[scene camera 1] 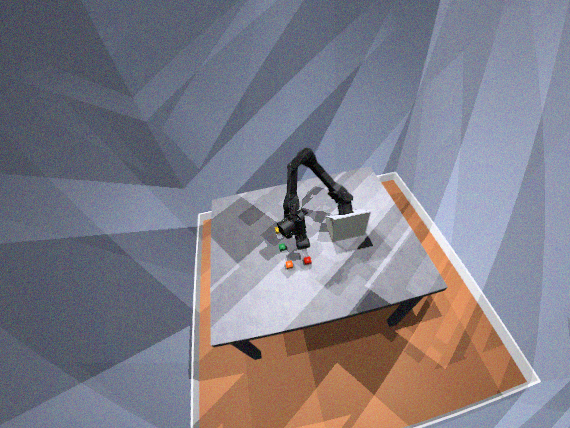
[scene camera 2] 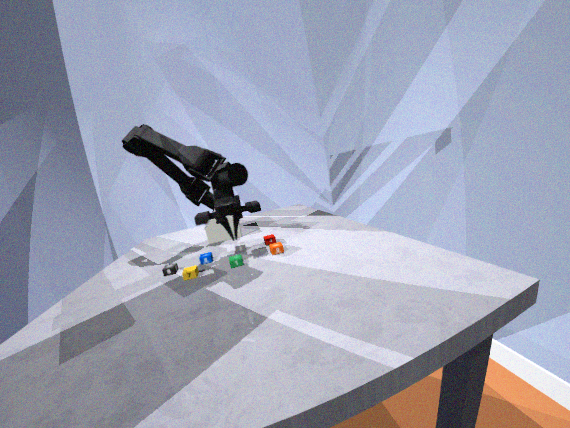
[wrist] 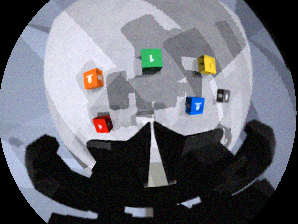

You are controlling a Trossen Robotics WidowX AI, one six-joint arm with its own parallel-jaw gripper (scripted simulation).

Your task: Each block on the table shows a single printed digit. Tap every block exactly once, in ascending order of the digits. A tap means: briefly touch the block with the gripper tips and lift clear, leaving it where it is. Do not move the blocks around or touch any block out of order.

Path:
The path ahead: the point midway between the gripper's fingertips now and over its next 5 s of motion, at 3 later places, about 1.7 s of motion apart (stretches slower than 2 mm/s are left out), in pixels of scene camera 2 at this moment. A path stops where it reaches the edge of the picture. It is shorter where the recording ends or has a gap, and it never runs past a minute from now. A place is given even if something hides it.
The gripper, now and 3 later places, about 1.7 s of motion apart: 235, 240; 262, 204; 264, 217; 208, 252

